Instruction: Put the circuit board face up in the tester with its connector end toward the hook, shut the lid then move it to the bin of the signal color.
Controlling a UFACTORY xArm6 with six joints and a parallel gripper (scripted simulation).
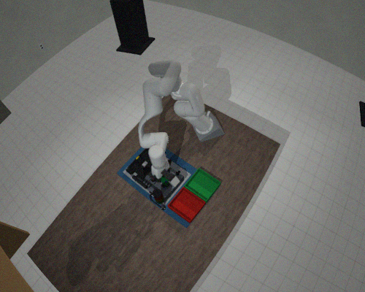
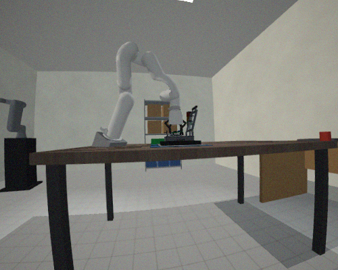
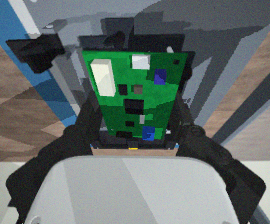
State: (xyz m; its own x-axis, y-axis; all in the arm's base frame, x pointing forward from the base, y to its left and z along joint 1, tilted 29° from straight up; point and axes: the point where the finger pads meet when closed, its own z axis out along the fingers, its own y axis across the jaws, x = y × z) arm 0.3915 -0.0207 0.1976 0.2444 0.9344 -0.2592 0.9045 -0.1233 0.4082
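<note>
The tester plate is 2 cm below my hand, 1 cm to the left of it and 1 cm ahead of it. Round my hand: tester lid: 12 cm ahead, 9 cm above, 3 cm to the right; black latch block: 7 cm to the left, 5 cm behind; green circuit board: right at my hand.
</note>
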